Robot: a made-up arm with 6 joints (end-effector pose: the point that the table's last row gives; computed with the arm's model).
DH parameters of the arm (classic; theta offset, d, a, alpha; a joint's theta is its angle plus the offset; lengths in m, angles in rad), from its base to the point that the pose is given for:
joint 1: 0 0.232 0 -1.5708
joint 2: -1.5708 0 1.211 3.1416
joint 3: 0 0 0 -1.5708
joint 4: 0 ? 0 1.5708
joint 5: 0 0.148 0 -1.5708
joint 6: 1.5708 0 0 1.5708
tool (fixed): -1.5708 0 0 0
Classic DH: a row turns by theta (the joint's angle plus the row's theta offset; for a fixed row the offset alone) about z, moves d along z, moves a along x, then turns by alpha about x.
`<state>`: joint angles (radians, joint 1 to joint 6).
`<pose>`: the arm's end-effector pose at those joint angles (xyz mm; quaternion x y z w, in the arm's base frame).
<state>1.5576 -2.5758 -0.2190 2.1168 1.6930 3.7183</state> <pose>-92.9 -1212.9 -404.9 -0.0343 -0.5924 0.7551 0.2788</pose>
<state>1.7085 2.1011 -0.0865 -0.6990 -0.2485 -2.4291</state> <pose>32.8 588.4 -873.6 0.2119 0.3085 -0.6589 0.6525</pose>
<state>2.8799 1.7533 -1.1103 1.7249 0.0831 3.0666</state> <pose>-570.8 129.4 -312.8 -0.7095 0.2139 -0.0183 0.6712</pose>
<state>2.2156 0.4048 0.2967 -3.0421 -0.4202 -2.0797</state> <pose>-804.9 825.3 1258.0 -0.1160 -0.5467 0.7094 0.4294</pose>
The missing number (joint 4, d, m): -0.672
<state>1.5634 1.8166 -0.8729 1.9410 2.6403 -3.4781</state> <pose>-48.9 630.8 -480.4 -0.0467 -0.5690 0.6306 0.5258</pose>
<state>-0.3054 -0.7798 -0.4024 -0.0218 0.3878 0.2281</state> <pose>-259.7 -73.3 1337.7 -0.1501 -0.3522 -0.1824 0.9056</pose>
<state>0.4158 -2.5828 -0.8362 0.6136 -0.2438 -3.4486</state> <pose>-722.7 -451.4 -148.1 -0.7293 0.0003 -0.6787 0.0860</pose>
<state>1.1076 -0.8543 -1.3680 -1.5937 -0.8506 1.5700</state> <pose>-182.1 -356.9 568.2 -0.0214 0.2537 0.8010 0.5419</pose>
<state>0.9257 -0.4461 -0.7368 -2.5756 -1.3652 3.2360</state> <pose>-40.6 153.9 1055.8 0.0199 -0.5495 0.5270 0.6480</pose>
